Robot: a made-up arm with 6 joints.
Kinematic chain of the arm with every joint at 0, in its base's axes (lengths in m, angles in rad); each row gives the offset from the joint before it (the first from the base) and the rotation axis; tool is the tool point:
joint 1: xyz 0 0 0.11 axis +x
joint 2: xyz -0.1 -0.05 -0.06 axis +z
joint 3: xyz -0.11 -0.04 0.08 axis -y
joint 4: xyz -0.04 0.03 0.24 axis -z
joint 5: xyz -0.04 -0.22 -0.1 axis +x
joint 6: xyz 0.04 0 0.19 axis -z
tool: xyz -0.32 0 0.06
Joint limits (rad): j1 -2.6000..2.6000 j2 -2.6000..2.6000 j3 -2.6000..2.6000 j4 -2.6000..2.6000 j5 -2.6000..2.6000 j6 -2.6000..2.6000
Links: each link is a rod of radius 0.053 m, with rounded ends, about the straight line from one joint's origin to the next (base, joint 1, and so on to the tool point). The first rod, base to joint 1, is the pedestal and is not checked.
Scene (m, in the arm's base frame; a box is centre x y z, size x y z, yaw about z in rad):
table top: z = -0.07
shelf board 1: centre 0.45 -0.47 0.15 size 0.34 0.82 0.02 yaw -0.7
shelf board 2: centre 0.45 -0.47 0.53 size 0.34 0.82 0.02 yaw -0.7
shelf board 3: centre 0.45 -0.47 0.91 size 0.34 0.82 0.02 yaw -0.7
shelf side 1: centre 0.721 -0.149 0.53 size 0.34 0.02 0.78 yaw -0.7
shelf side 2: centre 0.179 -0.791 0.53 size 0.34 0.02 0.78 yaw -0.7
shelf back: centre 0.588 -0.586 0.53 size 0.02 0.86 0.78 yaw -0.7
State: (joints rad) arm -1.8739 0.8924 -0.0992 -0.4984 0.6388 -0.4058
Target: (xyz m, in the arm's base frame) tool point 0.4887 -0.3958 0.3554
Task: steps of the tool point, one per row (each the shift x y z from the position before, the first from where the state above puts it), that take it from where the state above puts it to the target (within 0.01 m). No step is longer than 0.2 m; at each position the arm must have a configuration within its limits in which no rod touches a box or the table.
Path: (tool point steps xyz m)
1: 0.0226 -0.1286 0.0806
2: 0.0107 -0.1532 0.0229
3: -0.0030 -0.1480 -0.0427
4: -0.0196 -0.1126 -0.0992
5: -0.0393 -0.0553 -0.1311
6: 0.0748 -0.0469 0.0207
7: 0.0672 -0.0507 0.0100
8: 0.0573 -0.0503 -0.0009
9: 0.0455 -0.0462 -0.0108
10: 0.0319 -0.0390 -0.0190

